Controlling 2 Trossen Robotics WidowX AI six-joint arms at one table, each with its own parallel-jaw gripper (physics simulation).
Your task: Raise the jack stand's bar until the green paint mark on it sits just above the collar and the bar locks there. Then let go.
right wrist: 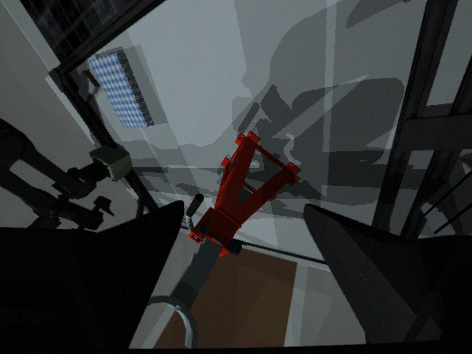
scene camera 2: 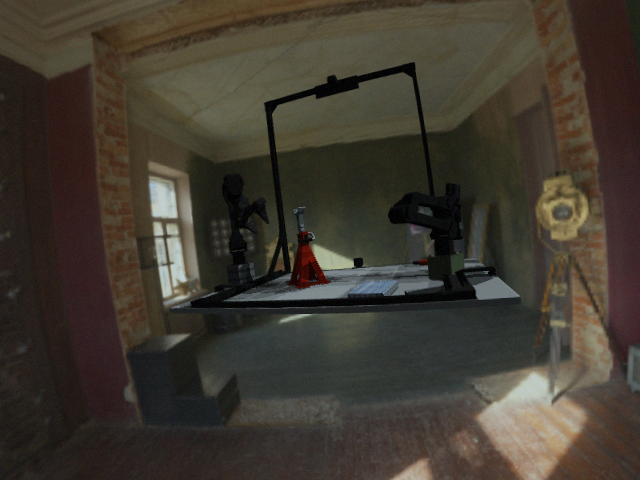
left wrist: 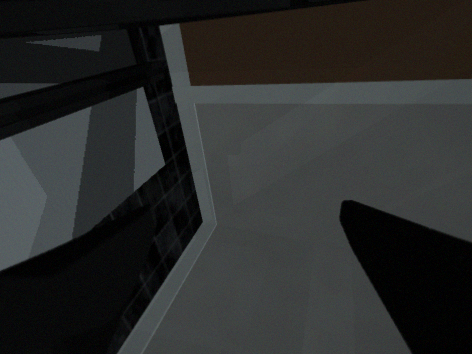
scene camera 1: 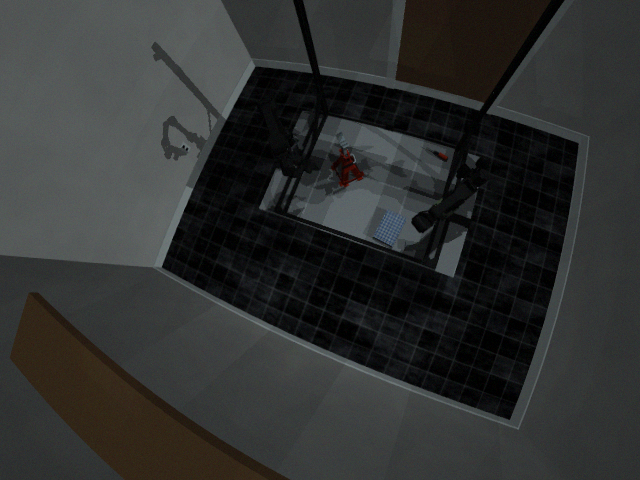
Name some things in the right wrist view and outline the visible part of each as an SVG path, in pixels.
My left gripper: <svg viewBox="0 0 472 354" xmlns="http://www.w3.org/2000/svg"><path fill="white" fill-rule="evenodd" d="M112 201L103 196L98 196L93 202L95 207L92 210L78 205L77 212L67 220L78 224L77 230L97 233L84 229L98 229L103 222L104 214L99 209L115 216L109 209Z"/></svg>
My right gripper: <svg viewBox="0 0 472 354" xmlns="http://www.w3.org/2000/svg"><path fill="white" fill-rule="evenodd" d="M0 227L0 354L472 354L472 235L445 235L410 240L319 206L305 204L303 218L307 228L371 344L257 348L128 349L178 236L184 217L183 200L174 201L138 218L98 233L77 229Z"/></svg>
